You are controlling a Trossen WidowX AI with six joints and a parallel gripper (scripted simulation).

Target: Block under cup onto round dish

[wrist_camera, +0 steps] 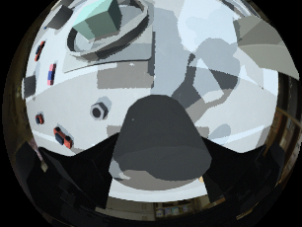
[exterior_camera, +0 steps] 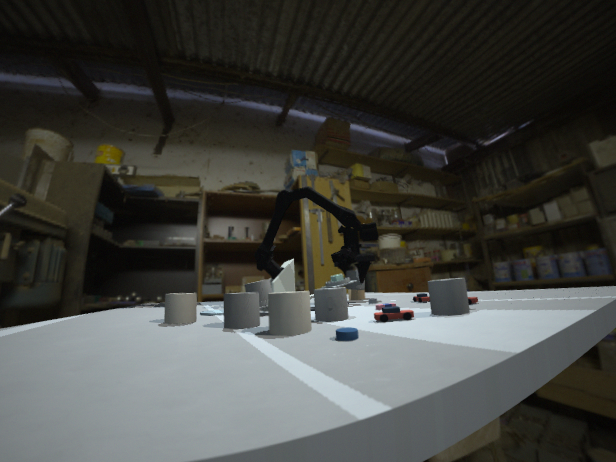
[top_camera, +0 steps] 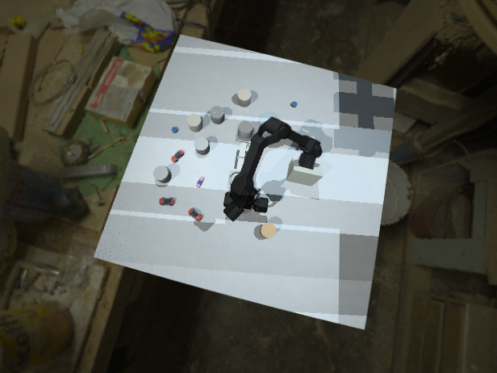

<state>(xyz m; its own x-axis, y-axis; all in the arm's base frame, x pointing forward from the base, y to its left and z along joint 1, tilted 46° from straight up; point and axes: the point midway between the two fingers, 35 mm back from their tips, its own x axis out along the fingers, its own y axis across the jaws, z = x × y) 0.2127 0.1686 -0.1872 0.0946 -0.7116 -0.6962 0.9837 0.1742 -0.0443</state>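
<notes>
Right now the teal block is 7 cm ahead of my gripper tip, 11 cm to the right of it and 2 cm above it. From my gripper tip the other things lie so: balance beam 9 cm ahead, 23 cm to the right, 3 cm below; small balance 10 cm ahead, 23 cm to the right, 5 cm below; pale dish 2 cm ahead, 48 cm to the right, 7 cm below.
</notes>
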